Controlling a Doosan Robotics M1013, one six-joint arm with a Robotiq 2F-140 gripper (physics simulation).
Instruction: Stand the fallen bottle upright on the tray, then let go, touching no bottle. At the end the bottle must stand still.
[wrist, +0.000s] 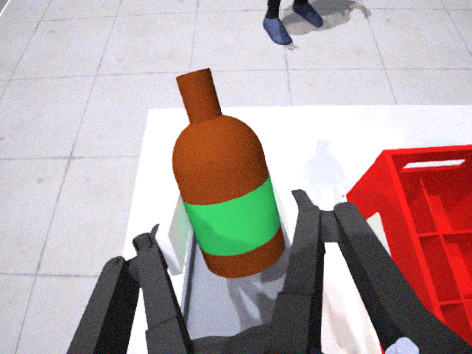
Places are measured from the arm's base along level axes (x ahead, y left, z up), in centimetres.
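Pixels of known places: gripper, between the fingertips: (228, 193).
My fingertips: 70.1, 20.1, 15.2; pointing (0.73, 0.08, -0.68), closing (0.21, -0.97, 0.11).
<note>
For each thing: its top centre in the pictures, then the offset to it from my fingertips, as dx, dy, dz. "pt": a spot on its surface instead. Level surfaces: height alone.
- grey tray, a spot on its surface: (215, 310) pt -9.3, +3.3, -25.3
- red crate, a spot on its surface: (371, 187) pt +6.5, -19.0, -14.0
- white table, height of its surface: dz -25.9
The brown bottle (227, 165) with a green label is in the middle of the wrist view, its neck toward the top and leaning a little left in the picture. My gripper (228, 193) is shut on it, with the light pads on both sides of the label. The grey tray (215, 310) shows below and behind the bottle's base, between the fingers. The bottle and fingers hide much of the tray. I cannot tell whether the base touches the tray or how upright the bottle stands.
A red crate (371, 187) with compartments stands on the white table (270, 117), to the right of the gripper. A faint bottle-shaped shadow falls on the table between bottle and crate. The table's left and far edges show, with tiled floor beyond and a person's feet (277, 31) at the top.
</note>
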